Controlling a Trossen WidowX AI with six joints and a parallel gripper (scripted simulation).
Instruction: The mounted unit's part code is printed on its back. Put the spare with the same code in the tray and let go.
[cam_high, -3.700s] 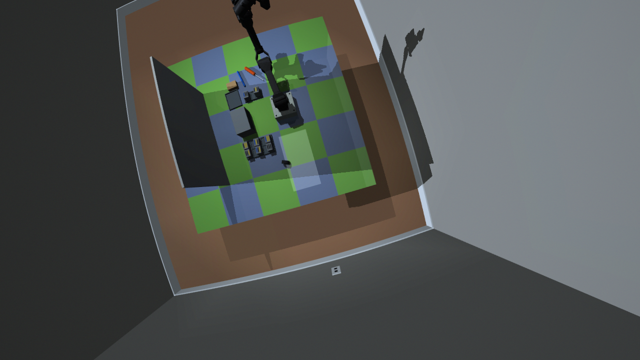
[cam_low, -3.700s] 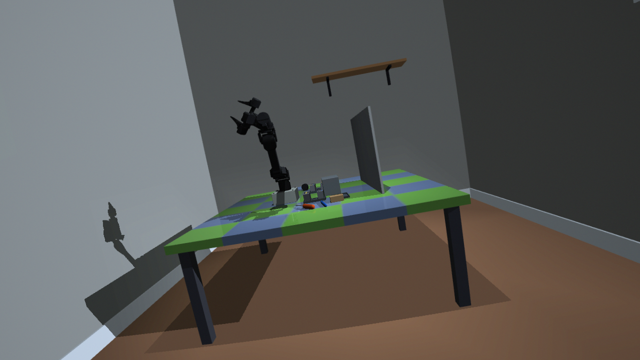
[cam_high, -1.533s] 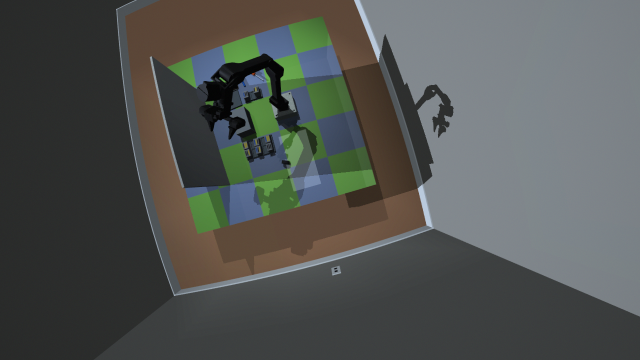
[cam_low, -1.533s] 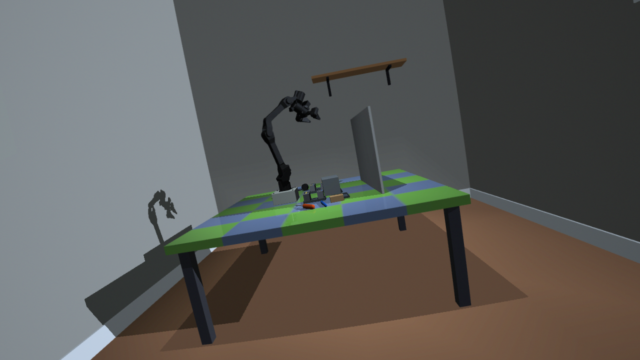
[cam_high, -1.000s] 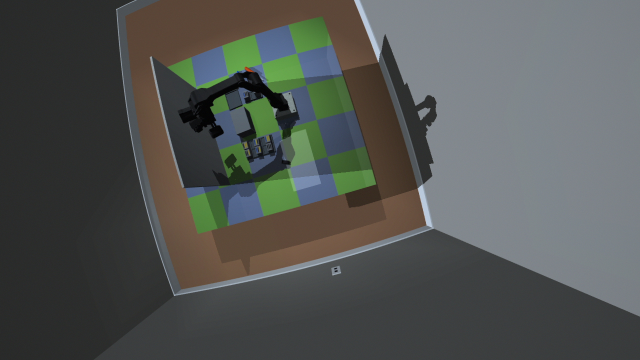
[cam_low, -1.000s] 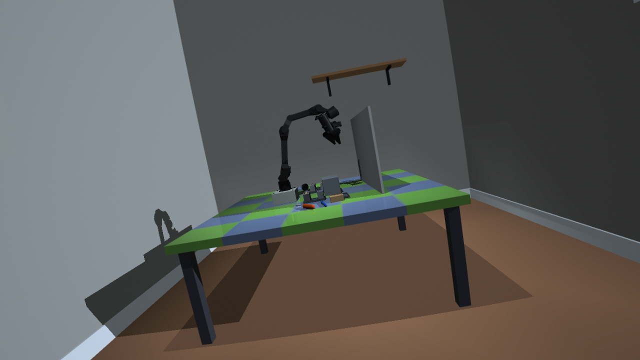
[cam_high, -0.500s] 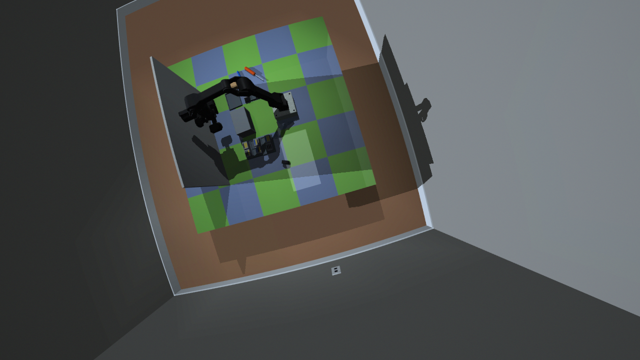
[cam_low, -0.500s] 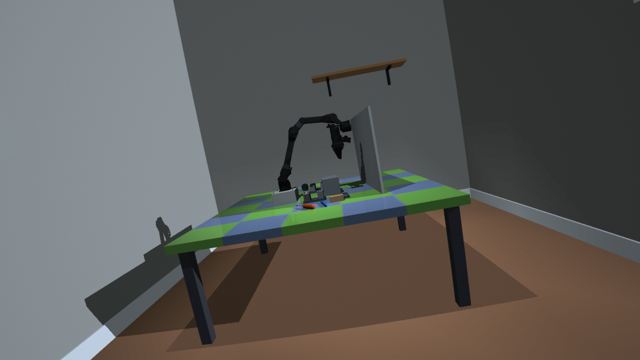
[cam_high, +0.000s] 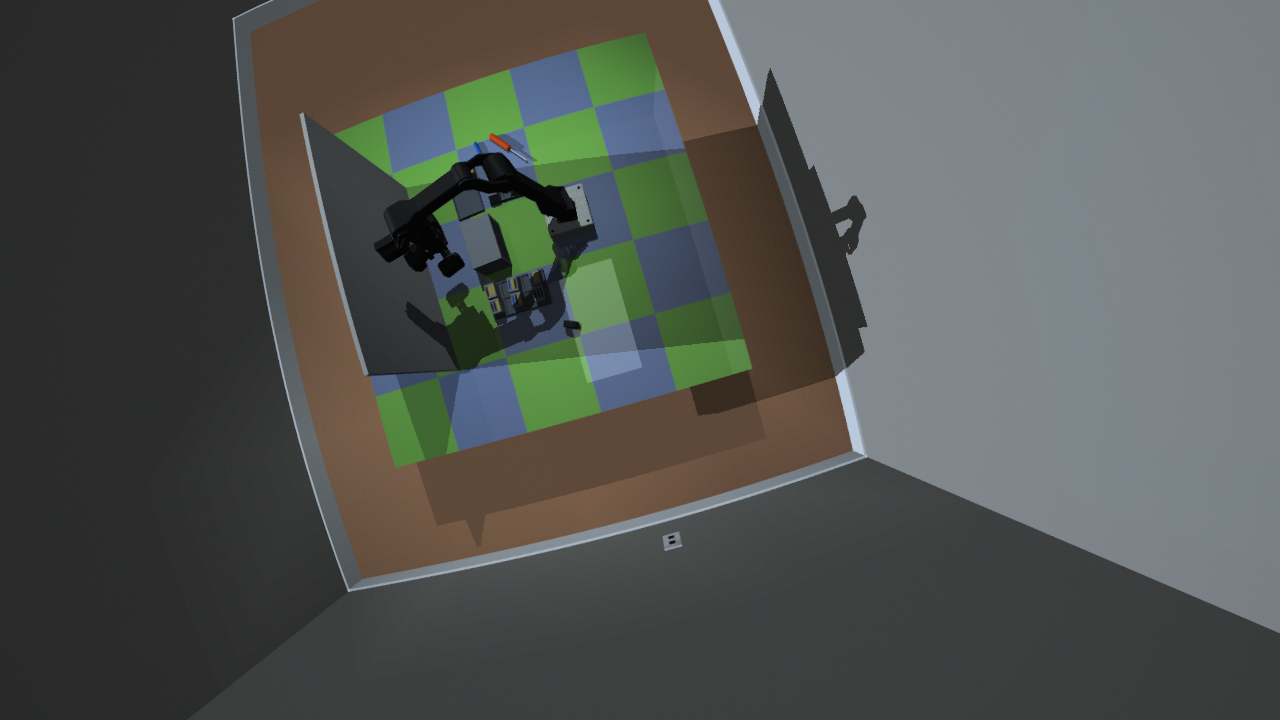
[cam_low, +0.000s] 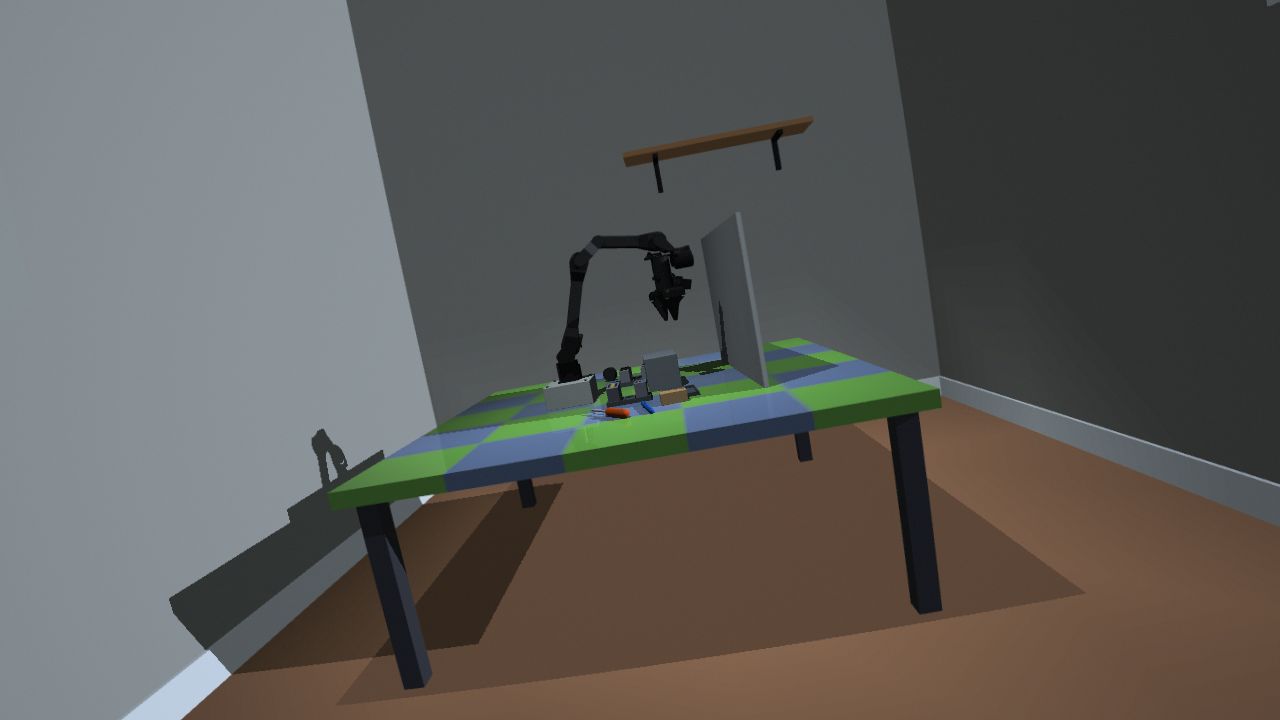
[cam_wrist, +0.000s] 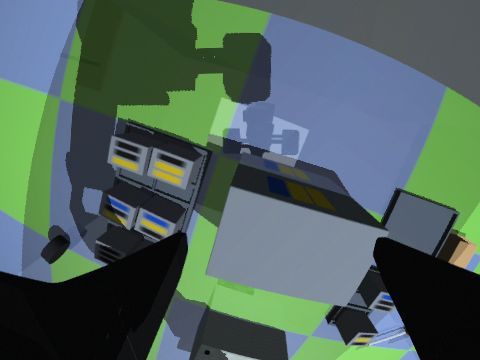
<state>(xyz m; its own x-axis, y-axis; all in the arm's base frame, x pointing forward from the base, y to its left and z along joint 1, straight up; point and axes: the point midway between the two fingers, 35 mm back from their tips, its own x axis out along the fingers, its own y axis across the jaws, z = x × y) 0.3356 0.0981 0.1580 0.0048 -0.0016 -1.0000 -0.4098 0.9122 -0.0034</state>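
The dark spare module is 200 mm behind my gripper tip, 90 mm to the left of it and 150 mm below it. The rest, counted from my gripper tip: tall grey upright panel (190 mm ahead, 20 mm to the right, 30 mm above); then grey mounted unit (50 mm behind, 50 mm to the right, 140 mm below); then flat grey tray (10 mm ahead, 260 mm to the right, 190 mm below).
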